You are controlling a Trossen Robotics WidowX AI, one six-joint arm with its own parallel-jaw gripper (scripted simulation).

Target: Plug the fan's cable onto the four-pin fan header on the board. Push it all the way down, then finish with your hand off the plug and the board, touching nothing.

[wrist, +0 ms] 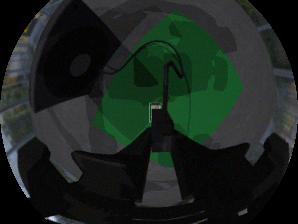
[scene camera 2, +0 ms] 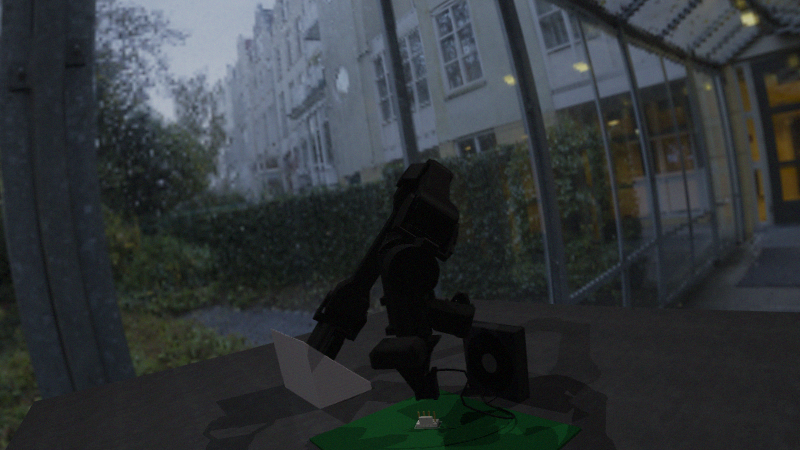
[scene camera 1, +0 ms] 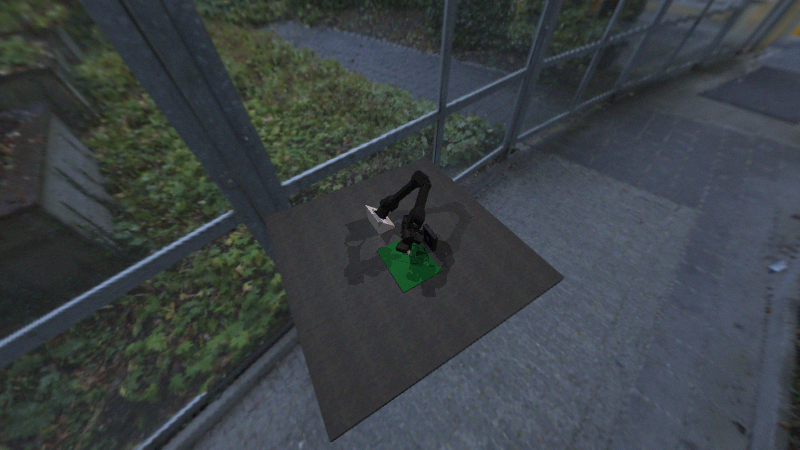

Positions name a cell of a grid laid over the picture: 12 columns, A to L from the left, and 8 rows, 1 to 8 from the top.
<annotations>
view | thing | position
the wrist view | my gripper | G5
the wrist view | dark plug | G5
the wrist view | green board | H4
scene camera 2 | my gripper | G7
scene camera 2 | black fan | H7
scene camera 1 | green board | G5
</annotations>
